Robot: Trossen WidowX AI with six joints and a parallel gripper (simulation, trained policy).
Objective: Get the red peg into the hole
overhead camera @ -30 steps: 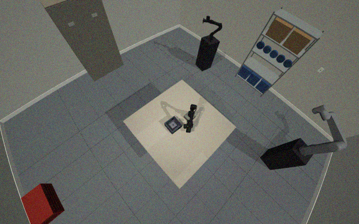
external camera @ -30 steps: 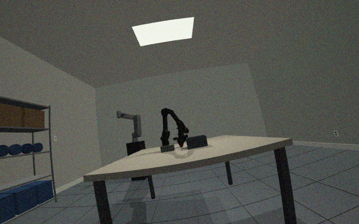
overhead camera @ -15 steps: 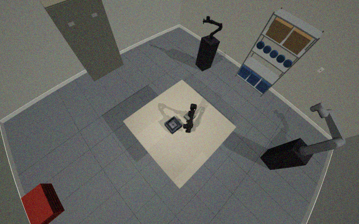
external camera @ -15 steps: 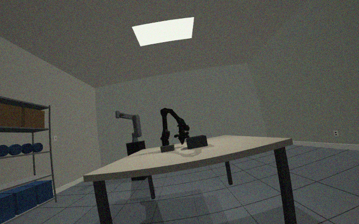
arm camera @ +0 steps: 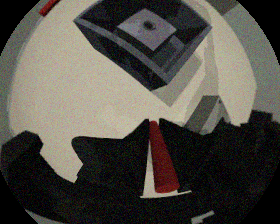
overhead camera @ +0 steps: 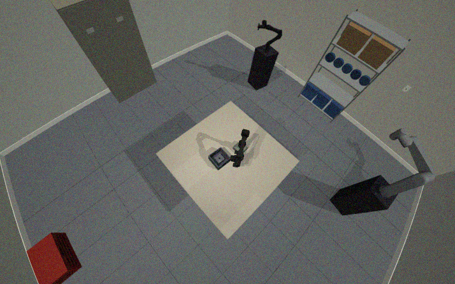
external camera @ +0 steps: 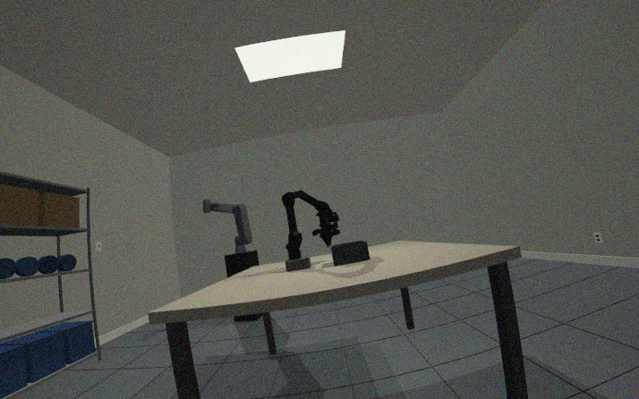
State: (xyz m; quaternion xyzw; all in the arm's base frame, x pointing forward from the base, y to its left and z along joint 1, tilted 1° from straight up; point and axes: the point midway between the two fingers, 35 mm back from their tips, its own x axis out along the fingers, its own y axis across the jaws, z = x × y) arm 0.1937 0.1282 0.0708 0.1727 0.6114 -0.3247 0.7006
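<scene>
Now: gripper tip 13 cm to the left of the box, 12 cm short of it and 7 cm above it. Also, from my gripper tip: red peg (3 cm above, 1 cm to the left, 1 cm behind).
</scene>
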